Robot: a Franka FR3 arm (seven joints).
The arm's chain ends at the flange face. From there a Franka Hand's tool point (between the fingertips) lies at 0.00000 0.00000 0.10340 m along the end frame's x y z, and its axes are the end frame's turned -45 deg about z.
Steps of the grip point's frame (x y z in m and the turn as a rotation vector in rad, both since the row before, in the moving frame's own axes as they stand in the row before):
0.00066, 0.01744, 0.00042, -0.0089, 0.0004, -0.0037
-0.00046, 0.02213, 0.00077, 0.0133, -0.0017, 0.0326
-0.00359, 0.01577, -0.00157, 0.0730, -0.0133, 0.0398
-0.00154, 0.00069, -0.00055, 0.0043, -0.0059, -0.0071
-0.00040, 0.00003, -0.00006, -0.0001, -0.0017, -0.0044
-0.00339, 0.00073, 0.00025, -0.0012, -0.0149, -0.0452
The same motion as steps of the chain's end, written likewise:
0.01212, 0.01125, 0.00042, -0.0060, 0.0066, -0.0037
0.01641, 0.01684, 0.00078, 0.0082, -0.0106, 0.0326
0.01483, 0.01817, -0.00129, 0.0422, -0.0610, 0.0398
0.00014, 0.00146, -0.00055, -0.0011, -0.0072, -0.0071
-0.00014, 0.00017, -0.00006, -0.0013, -0.0011, -0.0044
-0.00091, 0.00171, 0.00026, -0.0114, -0.0097, -0.0452

